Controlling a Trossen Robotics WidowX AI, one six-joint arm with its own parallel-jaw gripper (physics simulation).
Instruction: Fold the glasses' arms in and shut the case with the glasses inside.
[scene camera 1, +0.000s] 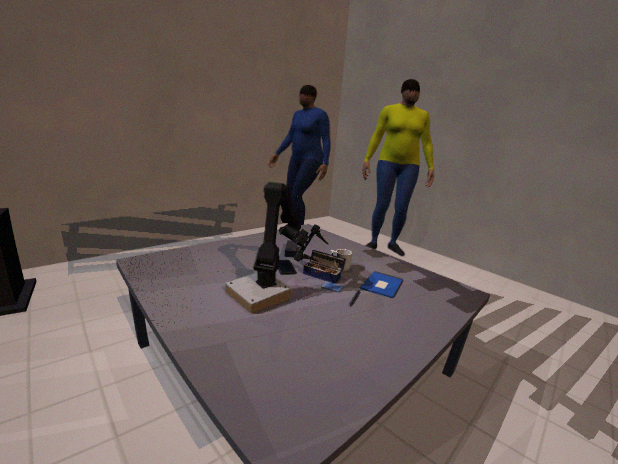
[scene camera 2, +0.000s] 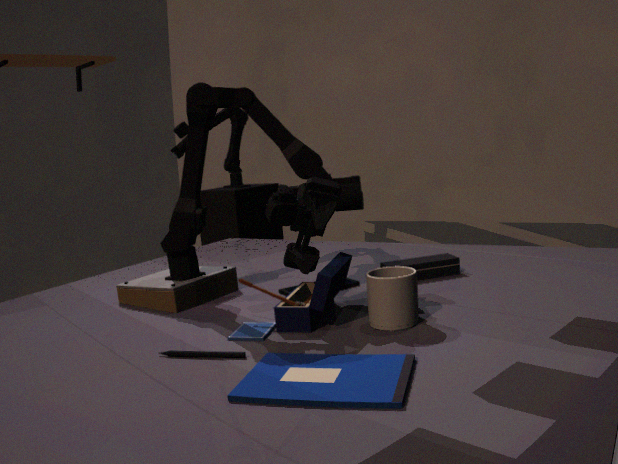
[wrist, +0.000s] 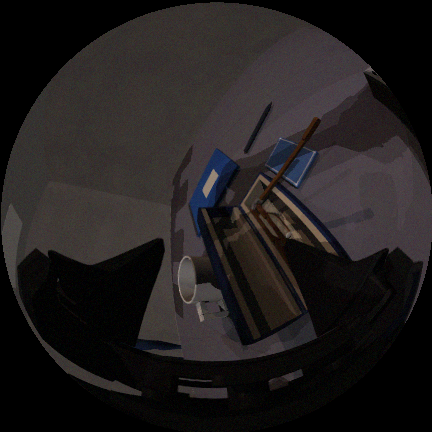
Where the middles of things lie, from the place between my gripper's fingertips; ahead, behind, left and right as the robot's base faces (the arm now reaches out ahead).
The small blue card (scene camera 2: 248, 331) is 30 mm behind my hand, 130 mm to the right of it and 110 mm below it. From my hand the other things lie so: blue glasses case (scene camera 2: 297, 319): 10 mm ahead, 10 mm to the right, 60 mm below; then glasses (wrist: 275, 228): 40 mm behind, 10 mm to the right, 70 mm below; then beige cup (scene camera 2: 392, 292): 140 mm ahead, 30 mm to the left, 60 mm below.
